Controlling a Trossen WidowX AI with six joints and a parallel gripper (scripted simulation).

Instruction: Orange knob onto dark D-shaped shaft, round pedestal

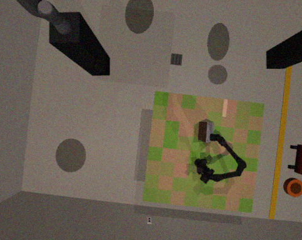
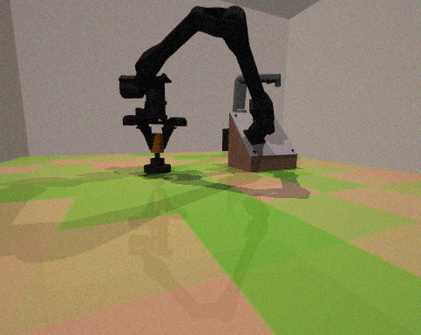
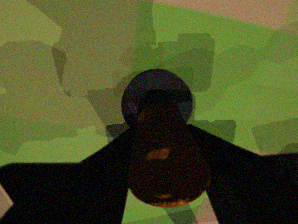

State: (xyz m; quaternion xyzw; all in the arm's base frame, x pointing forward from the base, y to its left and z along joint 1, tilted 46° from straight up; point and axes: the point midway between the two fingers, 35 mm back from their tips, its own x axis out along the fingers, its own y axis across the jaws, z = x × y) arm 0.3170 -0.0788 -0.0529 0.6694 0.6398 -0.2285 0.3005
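My gripper tip is now 2 cm below the orange knob. The rest, counted from my gripper tip: dark pedestal (4 cm below).
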